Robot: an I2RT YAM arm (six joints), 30 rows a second.
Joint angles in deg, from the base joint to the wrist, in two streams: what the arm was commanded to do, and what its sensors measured. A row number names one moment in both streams.
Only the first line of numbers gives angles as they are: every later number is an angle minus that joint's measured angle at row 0.
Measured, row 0: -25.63 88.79 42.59 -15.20 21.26 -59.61
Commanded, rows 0 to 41: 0.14 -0.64 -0.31 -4.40 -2.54 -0.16; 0.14 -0.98 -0.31 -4.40 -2.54 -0.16; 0.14 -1.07 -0.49 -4.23 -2.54 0.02; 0.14 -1.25 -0.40 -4.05 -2.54 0.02; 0.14 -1.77 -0.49 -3.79 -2.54 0.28; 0.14 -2.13 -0.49 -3.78 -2.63 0.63; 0.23 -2.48 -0.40 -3.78 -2.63 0.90; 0.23 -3.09 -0.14 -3.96 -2.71 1.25; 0.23 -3.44 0.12 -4.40 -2.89 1.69; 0.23 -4.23 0.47 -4.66 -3.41 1.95; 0.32 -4.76 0.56 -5.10 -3.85 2.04; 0.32 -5.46 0.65 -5.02 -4.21 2.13; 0.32 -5.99 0.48 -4.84 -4.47 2.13; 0.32 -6.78 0.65 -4.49 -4.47 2.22; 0.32 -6.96 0.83 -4.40 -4.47 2.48; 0.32 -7.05 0.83 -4.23 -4.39 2.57; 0.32 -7.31 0.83 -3.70 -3.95 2.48; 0.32 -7.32 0.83 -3.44 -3.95 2.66; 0.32 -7.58 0.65 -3.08 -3.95 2.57; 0.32 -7.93 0.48 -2.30 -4.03 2.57; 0.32 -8.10 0.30 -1.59 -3.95 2.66; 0.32 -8.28 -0.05 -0.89 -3.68 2.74; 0.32 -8.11 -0.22 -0.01 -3.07 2.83; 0.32 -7.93 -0.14 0.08 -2.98 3.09; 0.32 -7.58 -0.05 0.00 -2.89 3.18; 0.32 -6.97 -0.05 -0.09 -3.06 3.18; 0.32 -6.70 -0.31 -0.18 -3.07 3.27; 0.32 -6.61 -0.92 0.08 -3.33 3.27; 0.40 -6.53 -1.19 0.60 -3.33 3.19; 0.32 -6.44 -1.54 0.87 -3.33 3.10; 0.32 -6.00 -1.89 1.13 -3.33 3.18; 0.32 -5.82 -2.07 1.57 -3.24 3.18; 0.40 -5.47 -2.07 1.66 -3.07 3.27; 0.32 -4.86 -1.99 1.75 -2.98 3.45; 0.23 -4.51 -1.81 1.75 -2.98 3.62; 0.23 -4.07 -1.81 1.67 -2.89 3.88; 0.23 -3.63 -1.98 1.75 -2.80 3.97; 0.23 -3.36 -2.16 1.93 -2.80 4.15; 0.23 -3.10 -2.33 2.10 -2.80 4.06; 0.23 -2.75 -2.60 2.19 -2.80 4.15; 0.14 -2.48 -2.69 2.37 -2.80 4.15; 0.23 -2.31 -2.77 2.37 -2.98 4.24
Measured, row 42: 0.11 -3.21 -1.95 0.26 -2.87 2.36
